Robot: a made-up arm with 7 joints.
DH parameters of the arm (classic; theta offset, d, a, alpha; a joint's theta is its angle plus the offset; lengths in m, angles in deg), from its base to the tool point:
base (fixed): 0 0 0 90
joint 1: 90 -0.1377 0 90
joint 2: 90 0 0 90
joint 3: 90 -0.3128 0 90
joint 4: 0 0 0 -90
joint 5: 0 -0.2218 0 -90
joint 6: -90 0 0 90
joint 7: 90 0 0 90
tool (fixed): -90 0 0 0
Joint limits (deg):
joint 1: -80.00..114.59
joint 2: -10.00..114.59
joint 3: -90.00..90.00
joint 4: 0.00..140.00
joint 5: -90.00..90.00
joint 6: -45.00..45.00
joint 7: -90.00..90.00
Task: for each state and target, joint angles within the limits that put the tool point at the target. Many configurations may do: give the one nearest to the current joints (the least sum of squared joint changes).
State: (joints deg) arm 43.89 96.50 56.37 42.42 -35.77 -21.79 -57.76
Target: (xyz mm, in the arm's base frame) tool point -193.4 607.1 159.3
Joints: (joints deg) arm 55.67 113.99 58.76 11.28 -35.77 -21.79 -57.76
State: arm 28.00 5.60 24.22 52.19 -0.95 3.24 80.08
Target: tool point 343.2 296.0 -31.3
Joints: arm 48.60 13.66 23.42 91.33 -0.95 3.24 80.08
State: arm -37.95 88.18 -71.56 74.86 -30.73 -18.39 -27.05
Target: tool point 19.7 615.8 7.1
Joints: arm -35.84 113.99 -86.21 53.79 -30.73 -18.39 -27.05
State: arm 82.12 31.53 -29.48 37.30 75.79 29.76 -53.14
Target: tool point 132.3 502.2 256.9
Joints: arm 112.16 64.29 -11.89 60.03 75.79 29.76 -53.14
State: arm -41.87 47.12 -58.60 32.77 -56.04 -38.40 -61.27
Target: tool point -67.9 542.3 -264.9
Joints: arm -36.10 73.99 -52.64 48.77 -56.04 -38.40 -61.27
